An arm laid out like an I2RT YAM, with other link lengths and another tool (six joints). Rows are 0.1 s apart.
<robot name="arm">
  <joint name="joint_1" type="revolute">
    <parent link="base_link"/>
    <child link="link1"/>
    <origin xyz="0 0 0.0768" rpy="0 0 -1.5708"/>
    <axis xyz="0 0 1"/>
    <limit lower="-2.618" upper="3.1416"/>
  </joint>
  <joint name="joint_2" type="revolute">
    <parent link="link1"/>
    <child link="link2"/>
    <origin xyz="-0.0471 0.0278 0.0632" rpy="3.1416 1.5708 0"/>
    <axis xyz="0 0 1"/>
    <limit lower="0" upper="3.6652"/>
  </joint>
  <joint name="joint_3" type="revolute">
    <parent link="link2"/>
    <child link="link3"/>
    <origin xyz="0 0.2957 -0.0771" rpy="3.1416 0 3.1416"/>
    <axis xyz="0 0 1"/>
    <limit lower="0" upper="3.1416"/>
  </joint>
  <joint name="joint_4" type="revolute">
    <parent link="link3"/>
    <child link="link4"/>
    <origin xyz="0.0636 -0.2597 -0.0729" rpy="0 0 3.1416"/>
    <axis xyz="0 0 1"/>
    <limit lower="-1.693" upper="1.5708"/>
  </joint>
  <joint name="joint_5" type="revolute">
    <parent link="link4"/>
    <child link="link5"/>
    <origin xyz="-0.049 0.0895 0.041" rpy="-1.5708 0 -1.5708"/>
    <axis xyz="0 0 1"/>
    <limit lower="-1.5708" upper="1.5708"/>
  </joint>
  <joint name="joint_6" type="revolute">
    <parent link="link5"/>
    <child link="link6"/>
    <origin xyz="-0.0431 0 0.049" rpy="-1.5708 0 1.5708"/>
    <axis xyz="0 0 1"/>
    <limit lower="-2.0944" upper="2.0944"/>
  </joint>
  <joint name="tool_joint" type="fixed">
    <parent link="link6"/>
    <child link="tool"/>
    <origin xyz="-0.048 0.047 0.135" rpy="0 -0.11 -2.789"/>
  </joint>
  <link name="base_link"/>
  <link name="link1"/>
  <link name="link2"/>
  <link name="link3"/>
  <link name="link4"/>
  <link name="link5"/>
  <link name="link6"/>
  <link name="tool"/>
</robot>
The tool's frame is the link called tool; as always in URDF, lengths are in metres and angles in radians.
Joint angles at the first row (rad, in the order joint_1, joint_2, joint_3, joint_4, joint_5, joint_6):
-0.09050, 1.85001, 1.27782, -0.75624, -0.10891, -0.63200
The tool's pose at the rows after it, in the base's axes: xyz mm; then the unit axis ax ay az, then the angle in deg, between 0 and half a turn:
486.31, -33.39, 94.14, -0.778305, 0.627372, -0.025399, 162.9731
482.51, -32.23, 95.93, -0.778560, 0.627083, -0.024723, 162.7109
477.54, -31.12, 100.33, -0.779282, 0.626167, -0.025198, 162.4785
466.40, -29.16, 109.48, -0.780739, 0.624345, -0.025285, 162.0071
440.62, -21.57, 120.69, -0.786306, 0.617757, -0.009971, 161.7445
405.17, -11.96, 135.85, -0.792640, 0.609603, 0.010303, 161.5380
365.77, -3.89, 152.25, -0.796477, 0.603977, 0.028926, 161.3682
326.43, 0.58, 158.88, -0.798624, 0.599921, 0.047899, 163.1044
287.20, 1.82, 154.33, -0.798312, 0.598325, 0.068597, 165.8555
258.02, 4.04, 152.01, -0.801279, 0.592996, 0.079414, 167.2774
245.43, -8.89, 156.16, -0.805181, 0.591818, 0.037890, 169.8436
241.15, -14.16, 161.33, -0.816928, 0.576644, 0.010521, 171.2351
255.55, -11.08, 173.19, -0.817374, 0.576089, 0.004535, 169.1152
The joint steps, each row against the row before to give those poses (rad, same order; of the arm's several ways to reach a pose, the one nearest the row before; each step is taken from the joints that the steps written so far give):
-0.00001, -0.01073, -0.00917, -0.00308, -0.00307, 0.00305
-0.00001, -0.01533, -0.01382, 0.00000, -0.00459, 0.00002
0.00001, -0.02297, -0.01378, -0.00610, -0.00308, -0.00154
-0.00152, -0.04900, -0.02758, -0.01677, -0.00762, -0.00456
-0.00002, -0.08125, -0.04140, -0.06266, -0.02299, -0.01688
0.00002, -0.10886, -0.04449, -0.09648, -0.02762, -0.02146
-0.00308, -0.12117, -0.03990, -0.11193, -0.02455, -0.01841
0.00156, -0.09824, -0.03526, -0.11200, 0.00453, -0.01532
-0.00001, -0.08286, -0.05358, -0.09086, 0.01839, -0.01230
-0.00003, -0.07518, -0.04597, -0.06154, 0.00922, -0.01688
0.00002, -0.08741, -0.03993, -0.00004, 0.08109, -0.00454
0.00002, -0.04773, -0.01402, 0.00151, 0.04622, -0.03838
-0.00003, 0.02745, 0.04568, 0.01077, -0.02596, 0.00297

